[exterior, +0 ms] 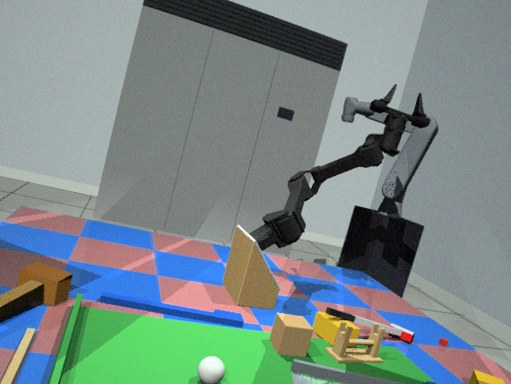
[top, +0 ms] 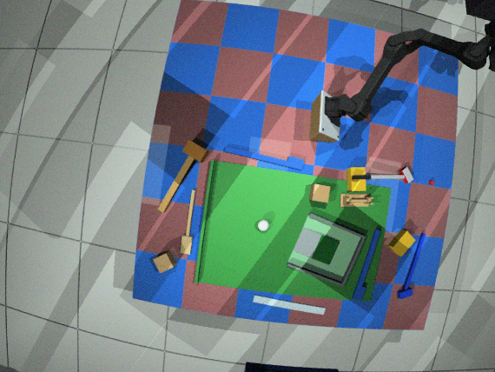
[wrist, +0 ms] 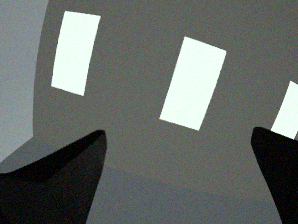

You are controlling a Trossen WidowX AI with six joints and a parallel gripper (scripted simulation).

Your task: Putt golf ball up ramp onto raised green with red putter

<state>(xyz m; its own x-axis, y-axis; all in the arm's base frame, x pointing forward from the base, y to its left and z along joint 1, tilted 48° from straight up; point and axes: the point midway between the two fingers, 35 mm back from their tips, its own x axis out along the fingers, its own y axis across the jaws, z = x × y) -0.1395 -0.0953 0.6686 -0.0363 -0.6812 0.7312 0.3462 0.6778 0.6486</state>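
Now: the red putter 64 cm below my gripper tip, 35 cm ahead of it and 16 cm to the right of it. From my gripper tip the other things lie so: wooden stool: 65 cm below, 46 cm ahead, 27 cm to the right; then blue putter: 72 cm ahead, 67 cm below, 4 cm to the left; then small red cube: 68 cm below, 35 cm ahead, 8 cm to the left.
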